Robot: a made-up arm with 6 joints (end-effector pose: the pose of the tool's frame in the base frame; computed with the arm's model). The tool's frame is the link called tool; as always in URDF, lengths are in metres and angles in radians. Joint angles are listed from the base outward.
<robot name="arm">
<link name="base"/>
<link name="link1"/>
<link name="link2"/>
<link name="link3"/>
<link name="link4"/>
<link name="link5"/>
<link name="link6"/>
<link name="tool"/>
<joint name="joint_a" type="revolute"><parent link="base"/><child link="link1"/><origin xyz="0.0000 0.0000 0.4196" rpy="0.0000 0.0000 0.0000"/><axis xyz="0 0 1"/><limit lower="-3.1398" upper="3.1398"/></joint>
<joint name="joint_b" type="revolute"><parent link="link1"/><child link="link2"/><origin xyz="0.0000 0.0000 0.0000" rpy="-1.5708 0.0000 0.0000"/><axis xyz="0 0 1"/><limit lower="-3.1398" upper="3.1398"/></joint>
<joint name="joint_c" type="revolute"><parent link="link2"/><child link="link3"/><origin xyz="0.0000 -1.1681 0.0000" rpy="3.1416 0.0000 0.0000"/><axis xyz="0 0 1"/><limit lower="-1.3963" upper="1.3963"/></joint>
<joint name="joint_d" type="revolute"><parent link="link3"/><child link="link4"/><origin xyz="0.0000 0.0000 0.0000" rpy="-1.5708 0.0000 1.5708"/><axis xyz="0 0 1"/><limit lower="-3.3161" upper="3.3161"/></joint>
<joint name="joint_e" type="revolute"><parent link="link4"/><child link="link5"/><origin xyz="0.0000 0.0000 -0.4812" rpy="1.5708 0.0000 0.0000"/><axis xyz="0 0 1"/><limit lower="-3.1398" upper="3.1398"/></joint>
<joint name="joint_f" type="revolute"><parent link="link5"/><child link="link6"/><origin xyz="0.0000 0.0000 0.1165" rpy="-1.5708 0.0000 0.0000"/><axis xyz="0 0 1"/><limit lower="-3.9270" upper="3.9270"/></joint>
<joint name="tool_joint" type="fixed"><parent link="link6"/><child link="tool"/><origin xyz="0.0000 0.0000 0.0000" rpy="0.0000 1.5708 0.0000"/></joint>
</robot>
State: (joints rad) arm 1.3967 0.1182 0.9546 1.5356 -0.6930 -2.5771
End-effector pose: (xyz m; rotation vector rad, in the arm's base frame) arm 0.0688 0.3674 2.0147 1.7024 -0.0265 0.8741
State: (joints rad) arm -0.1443 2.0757 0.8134 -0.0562 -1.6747 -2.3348
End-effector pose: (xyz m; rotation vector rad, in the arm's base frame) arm 1.1334 -0.2822 -0.6059 -0.4046 -1.1780 2.7726
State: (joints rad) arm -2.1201 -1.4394 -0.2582 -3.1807 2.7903 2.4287
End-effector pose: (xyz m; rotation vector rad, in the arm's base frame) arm 0.6107 0.7746 1.0195 2.0787 0.3766 -2.0050
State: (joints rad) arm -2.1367 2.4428 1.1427 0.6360 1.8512 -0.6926
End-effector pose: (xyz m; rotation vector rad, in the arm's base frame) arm -0.5868 -0.7489 -0.9199 0.0657 -0.7415 -1.2446
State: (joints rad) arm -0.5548 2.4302 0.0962 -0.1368 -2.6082 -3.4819
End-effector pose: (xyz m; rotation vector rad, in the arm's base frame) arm 0.2950 -0.3186 -0.8019 2.2942 -0.3597 1.7898
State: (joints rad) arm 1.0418 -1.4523 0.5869 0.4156 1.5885 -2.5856
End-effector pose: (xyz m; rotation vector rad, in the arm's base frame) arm -0.6242 -1.2789 0.9658 0.2412 1.0551 -2.2037
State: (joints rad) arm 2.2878 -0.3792 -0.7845 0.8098 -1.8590 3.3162
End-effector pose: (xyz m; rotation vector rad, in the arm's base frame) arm 0.0323 0.0853 1.3925 0.6633 0.5210 -0.1129
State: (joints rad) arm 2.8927 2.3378 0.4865 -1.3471 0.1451 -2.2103
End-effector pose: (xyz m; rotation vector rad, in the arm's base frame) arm -0.5738 0.1725 -0.8220 0.6090 1.2712 -0.3614
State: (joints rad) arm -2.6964 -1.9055 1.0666 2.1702 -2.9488 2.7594
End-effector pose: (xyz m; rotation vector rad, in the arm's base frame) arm 1.4668 0.6270 0.0222 0.2463 0.9079 -2.6298
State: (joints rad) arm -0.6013 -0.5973 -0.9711 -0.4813 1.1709 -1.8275
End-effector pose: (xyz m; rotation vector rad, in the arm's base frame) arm -0.2470 0.0442 1.1595 1.6540 -1.4491 0.1635
